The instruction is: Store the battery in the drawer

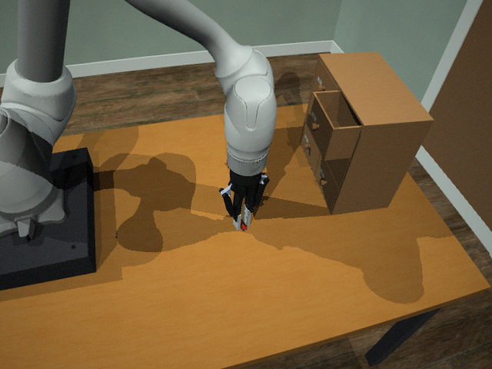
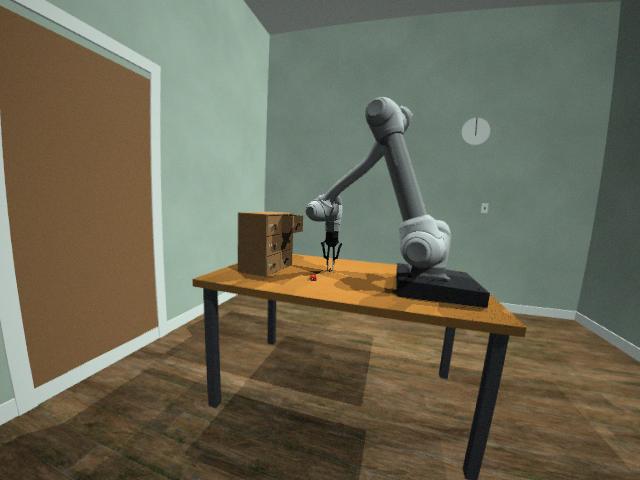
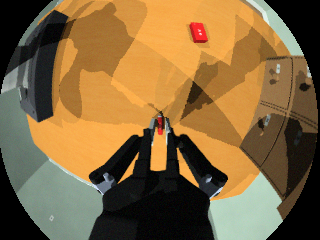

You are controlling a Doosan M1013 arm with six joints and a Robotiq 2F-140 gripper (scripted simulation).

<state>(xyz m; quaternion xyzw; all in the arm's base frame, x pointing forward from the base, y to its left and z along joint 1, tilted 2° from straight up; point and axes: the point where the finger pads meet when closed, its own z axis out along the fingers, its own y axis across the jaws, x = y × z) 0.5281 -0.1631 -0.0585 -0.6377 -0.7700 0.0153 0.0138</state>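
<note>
Now: hand 30 mm above the AAA battery. Also, from my hand: red block: 40 mm ahead, 230 mm to the left, 30 mm below.
</note>
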